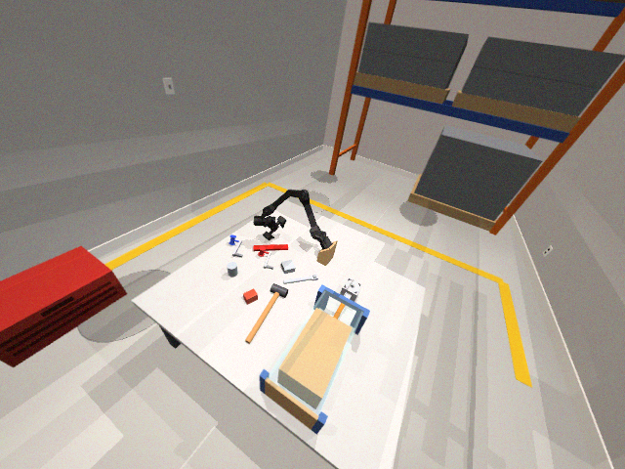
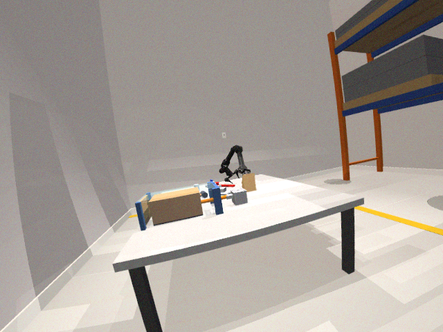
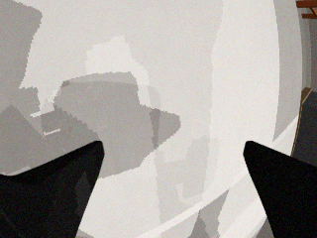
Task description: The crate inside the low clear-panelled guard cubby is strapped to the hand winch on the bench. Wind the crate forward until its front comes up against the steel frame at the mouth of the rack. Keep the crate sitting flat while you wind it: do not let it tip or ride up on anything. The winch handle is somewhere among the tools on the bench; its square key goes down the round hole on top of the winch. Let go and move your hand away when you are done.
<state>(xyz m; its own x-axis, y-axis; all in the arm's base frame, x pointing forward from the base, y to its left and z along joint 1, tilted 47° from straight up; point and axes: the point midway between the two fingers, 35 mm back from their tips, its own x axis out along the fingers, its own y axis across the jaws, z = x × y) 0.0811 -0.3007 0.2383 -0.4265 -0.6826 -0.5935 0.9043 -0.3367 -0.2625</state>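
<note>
Now: gripper tip 13 cm short of the red bar, 6 cm to the right of it and 2 cm above it. Also, from my gripper tip: red knob 21 cm ahead, 8 cm to the left; blue piece 28 cm ahead, 13 cm to the right, 1 cm above; red-knobbed winch handle 23 cm ahead, 12 cm to the left.
</note>
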